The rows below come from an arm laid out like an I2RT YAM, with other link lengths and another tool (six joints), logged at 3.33 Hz.
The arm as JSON. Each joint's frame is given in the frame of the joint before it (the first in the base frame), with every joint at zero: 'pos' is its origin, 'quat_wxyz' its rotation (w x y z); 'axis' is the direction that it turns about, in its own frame. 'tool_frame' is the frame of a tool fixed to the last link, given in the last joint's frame.
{
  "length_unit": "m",
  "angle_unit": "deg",
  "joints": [
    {
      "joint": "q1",
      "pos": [
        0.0,
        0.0,
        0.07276
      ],
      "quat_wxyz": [
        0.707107,
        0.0,
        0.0,
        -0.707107
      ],
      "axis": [
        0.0,
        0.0,
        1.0
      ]
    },
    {
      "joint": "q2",
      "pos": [
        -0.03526,
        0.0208,
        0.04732
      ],
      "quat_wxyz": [
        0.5,
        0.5,
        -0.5,
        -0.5
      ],
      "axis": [
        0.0,
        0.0,
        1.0
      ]
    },
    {
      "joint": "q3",
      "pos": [
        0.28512,
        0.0,
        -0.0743
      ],
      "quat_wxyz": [
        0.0,
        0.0,
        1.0,
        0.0
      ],
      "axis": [
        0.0,
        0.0,
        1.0
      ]
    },
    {
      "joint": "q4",
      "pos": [
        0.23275,
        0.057,
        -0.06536
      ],
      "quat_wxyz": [
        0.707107,
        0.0,
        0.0,
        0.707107
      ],
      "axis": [
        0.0,
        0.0,
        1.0
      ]
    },
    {
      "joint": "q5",
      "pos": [
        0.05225,
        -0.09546,
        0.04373
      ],
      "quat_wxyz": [
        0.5,
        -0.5,
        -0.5,
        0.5
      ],
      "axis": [
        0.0,
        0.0,
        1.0
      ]
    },
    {
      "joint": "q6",
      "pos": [
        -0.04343,
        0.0,
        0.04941
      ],
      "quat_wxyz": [
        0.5,
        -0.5,
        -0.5,
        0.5
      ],
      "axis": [
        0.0,
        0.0,
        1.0
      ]
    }
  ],
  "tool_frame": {
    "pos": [
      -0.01,
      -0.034,
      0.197
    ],
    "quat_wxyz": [
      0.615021,
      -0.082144,
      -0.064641,
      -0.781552
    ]
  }
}
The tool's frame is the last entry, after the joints.
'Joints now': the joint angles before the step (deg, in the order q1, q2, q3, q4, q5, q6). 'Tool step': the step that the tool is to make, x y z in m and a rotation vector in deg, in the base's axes. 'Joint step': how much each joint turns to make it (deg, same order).
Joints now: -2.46 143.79 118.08 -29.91 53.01 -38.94
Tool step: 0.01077 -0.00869 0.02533 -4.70 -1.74 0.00
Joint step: 0.00 0.00 0.01 5.91 3.68 -4.87
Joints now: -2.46 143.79 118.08 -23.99 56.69 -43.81
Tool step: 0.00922 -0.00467 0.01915 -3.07 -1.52 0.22
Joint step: 0.00 0.00 -0.01 5.15 2.05 -4.12
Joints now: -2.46 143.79 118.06 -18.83 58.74 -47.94
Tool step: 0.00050 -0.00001 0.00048 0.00 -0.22 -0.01
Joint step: 0.00 0.00 0.01 0.18 0.00 0.03
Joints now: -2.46 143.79 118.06 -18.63 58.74 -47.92
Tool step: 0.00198 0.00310 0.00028 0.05 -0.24 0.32
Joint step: 0.29 -0.01 -0.02 0.21 -0.07 0.04
